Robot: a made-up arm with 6 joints.
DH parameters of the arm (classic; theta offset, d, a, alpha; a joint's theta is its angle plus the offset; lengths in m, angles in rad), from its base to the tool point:
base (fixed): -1.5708 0.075 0 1.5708
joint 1: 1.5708 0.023 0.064 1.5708
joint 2: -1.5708 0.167 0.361 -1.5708
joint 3: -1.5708 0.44 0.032 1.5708
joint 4: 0 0.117 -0.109 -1.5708
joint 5: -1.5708 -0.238 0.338 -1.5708
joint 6: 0 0.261 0.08 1.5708
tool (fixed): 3.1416 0.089 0 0
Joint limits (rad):
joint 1: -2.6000..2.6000
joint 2: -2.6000..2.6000
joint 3: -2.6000..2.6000
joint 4: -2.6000..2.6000
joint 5: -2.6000..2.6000
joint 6: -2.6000..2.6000
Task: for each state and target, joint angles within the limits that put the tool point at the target. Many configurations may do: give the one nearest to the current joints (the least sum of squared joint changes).
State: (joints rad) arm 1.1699 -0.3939 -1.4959 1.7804 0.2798 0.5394
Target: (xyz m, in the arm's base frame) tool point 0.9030 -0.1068 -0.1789
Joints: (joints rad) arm 1.4367 -1.2261 -1.9584 2.1682 0.4012 0.4615
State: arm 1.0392 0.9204 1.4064 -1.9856 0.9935 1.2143
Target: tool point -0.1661 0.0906 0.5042
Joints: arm 1.3435 0.7805 1.6108 -1.9927 0.8558 1.1797
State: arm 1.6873 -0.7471 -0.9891 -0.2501 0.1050 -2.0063
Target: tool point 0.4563 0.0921 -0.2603
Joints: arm 1.7971 -0.4951 -1.3673 -0.6051 -0.6588 -1.8086
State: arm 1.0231 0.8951 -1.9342 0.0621 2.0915 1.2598
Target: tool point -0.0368 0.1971 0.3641
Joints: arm 1.6362 0.7551 -2.0380 -0.2459 1.8390 1.3450
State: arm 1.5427 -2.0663 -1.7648 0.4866 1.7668 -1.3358
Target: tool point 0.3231 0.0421 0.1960
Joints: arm 1.8234 -1.4786 -1.9745 0.1645 1.3323 -1.3103
